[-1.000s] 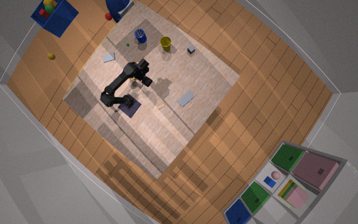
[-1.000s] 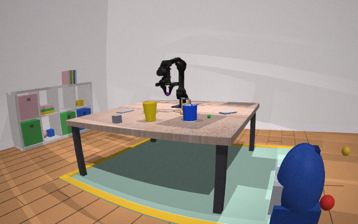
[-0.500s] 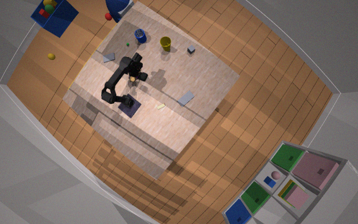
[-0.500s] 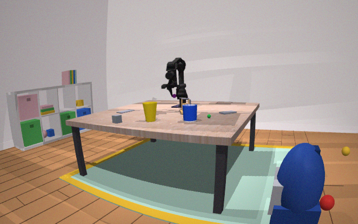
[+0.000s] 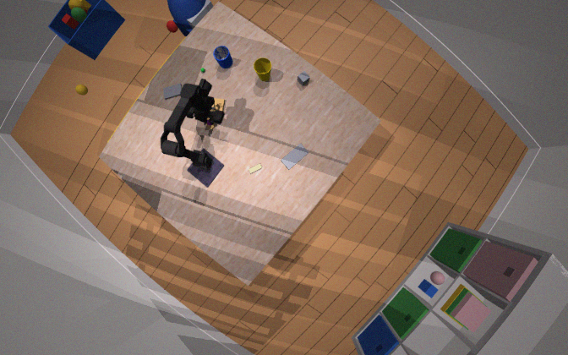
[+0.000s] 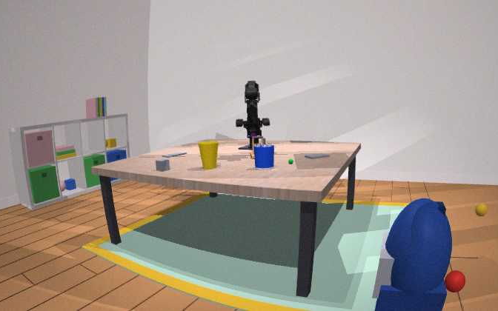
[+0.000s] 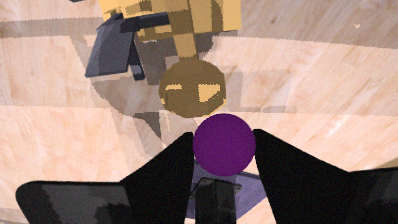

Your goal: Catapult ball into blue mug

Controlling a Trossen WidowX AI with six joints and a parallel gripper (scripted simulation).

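The wooden catapult is 5 cm to the left of my gripper tip, 5 cm below it and 4 cm ahead of it. From my gripper tip the other things lie so: small wooden block 33 cm to the right, 9 cm below, 5 cm behind; small green ball 30 cm to the left, 23 cm ahead, 9 cm below; purple ball 1 cm above.
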